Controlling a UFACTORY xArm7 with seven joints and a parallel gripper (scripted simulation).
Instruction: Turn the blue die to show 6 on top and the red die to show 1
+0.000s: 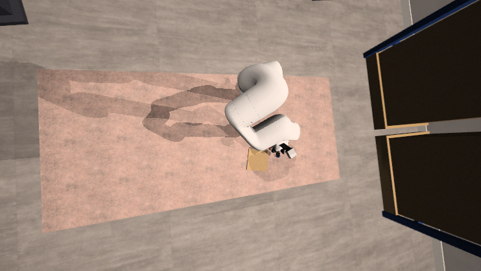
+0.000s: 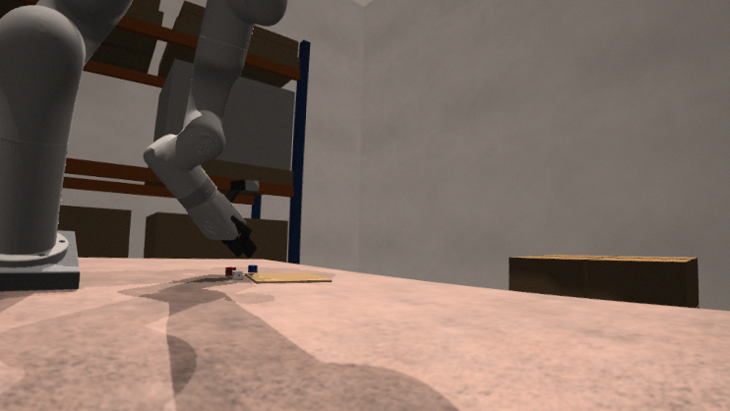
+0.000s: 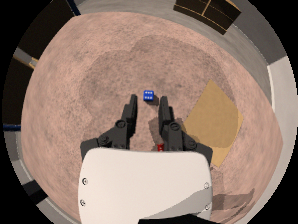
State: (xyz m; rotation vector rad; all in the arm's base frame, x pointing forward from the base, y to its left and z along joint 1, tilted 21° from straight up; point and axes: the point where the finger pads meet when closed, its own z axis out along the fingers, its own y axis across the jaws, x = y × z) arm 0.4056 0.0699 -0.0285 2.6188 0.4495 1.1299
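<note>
Right now my hand is 50 mm above the blue die, 30 mm short of it and 10 mm to the right of it. Round my hand: tan mat: 150 mm to the right, 60 mm below, 10 mm ahead; red die: 50 mm below, 50 mm behind, 40 mm to the right; white die: 110 mm to the right, 70 mm behind, 50 mm below.
</note>
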